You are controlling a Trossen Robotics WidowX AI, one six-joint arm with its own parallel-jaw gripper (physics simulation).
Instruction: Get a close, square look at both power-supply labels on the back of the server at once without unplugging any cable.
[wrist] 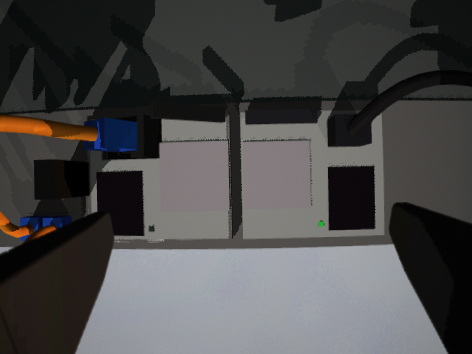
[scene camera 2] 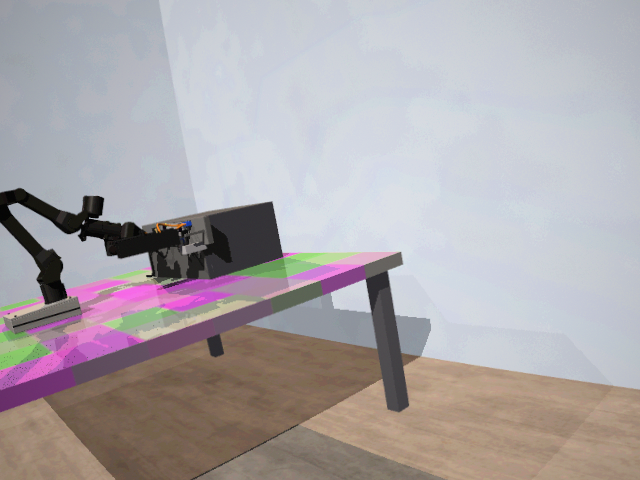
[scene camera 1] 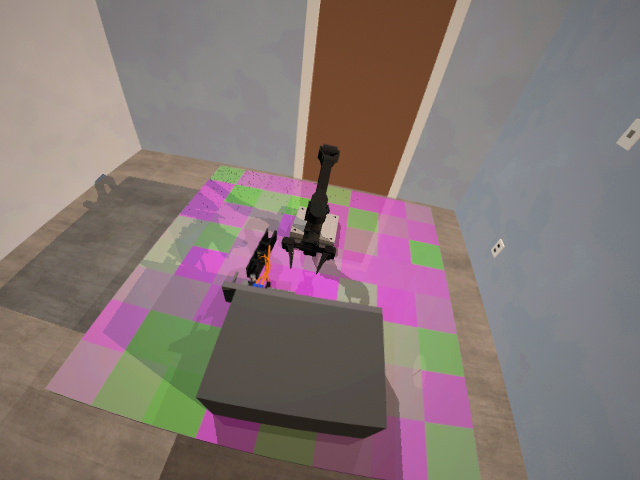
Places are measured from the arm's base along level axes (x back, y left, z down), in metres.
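Where they show: gripper, between the fingertips: (wrist: 252, 222) (scene camera 1: 303, 271); arm's base, origin of its link: (scene camera 2: 55, 300).
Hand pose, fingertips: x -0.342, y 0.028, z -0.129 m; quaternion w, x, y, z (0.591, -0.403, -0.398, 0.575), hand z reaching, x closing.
Observation:
Each offset is from my fingertips to the top centre of the thing. "*": to the spot under its first point. Level surfaces: height alone.
The grey server (scene camera 1: 299, 356) (scene camera 2: 248, 237) stands on the table, its back toward the arm. In the wrist view two plain pinkish labels, the left label @[* dx -0.102, dy -0.026, dz +0.015 m] (wrist: 194, 176) and the right label @[* dx -0.108, dy +0.022, dz +0.015 m] (wrist: 276, 173), show whole and side by side, nearly square-on, with a dark divider @[* dx -0.111, dy -0.002, dz +0.015 m] (wrist: 235, 175) between them. No print is readable. A blue plug @[dx -0.101, dy -0.071, dz +0.031 m] (wrist: 117, 135) on an orange cable @[* dx -0.063, dy -0.094, dz +0.039 m] (wrist: 47, 129) sits left of the labels. A black plug @[dx -0.095, dy +0.063, dz +0.031 m] (wrist: 342, 131) with a black cable @[* dx -0.069, dy +0.088, dz +0.057 m] (wrist: 410, 90) sits at the right unit. My gripper (scene camera 1: 304, 269) (wrist: 252, 222) is open and empty, apart from the server's back; its fingers flank the view below the labels.
A black folding cable arm (scene camera 1: 262, 255) (scene camera 2: 147, 243) with orange cables @[* dx -0.016, dy -0.127, dz +0.000 m] (scene camera 1: 265, 266) juts from the server's back beside my gripper. More blue plugs @[dx -0.117, dy -0.113, dz -0.022 m] (wrist: 45, 221) show near the left finger. A green light @[* dx -0.107, dy +0.048, dz -0.015 m] (wrist: 321, 223) is lit on the right unit. The checkered table @[dz +0.177 m] (scene camera 1: 439, 351) (scene camera 2: 310, 264) bears everything.

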